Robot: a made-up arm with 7 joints.
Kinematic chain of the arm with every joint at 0, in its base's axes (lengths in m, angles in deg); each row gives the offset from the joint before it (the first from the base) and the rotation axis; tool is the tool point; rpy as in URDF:
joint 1: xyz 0 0 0.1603 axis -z
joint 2: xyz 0 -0.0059 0.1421 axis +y
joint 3: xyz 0 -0.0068 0.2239 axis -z
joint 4: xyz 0 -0.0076 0.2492 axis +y
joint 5: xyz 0 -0.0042 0.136 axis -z
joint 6: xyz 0 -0.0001 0.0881 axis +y
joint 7: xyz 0 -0.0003 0.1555 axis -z
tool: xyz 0 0 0 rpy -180 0 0
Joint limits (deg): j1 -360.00..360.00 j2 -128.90..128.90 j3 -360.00..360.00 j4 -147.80..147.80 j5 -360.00..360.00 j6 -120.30..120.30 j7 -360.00..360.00
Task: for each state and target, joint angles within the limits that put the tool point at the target. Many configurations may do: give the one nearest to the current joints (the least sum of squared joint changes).
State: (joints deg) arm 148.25 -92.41 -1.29 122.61 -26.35 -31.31 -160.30
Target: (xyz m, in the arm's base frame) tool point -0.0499 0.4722 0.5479
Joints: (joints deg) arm 111.40 -95.92 25.67 115.59 -31.68 -36.81 -160.30
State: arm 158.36 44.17 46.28 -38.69 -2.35 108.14 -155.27
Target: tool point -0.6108 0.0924 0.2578
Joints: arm 177.75 83.47 42.49 8.38 -5.28 120.30 -155.27
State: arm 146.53 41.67 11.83 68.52 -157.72 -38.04 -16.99
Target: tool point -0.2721 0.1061 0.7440
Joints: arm 160.40 -8.24 21.69 81.21 -156.70 -54.87 -16.99
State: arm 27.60 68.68 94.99 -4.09 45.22 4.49 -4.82
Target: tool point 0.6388 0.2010 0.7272
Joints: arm 3.48 55.70 90.60 -39.95 44.05 -5.82 -4.82
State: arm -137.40 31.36 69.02 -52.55 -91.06 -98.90 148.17
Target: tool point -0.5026 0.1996 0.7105
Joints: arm -146.61 68.90 80.10 -46.94 -96.44 -89.04 148.17
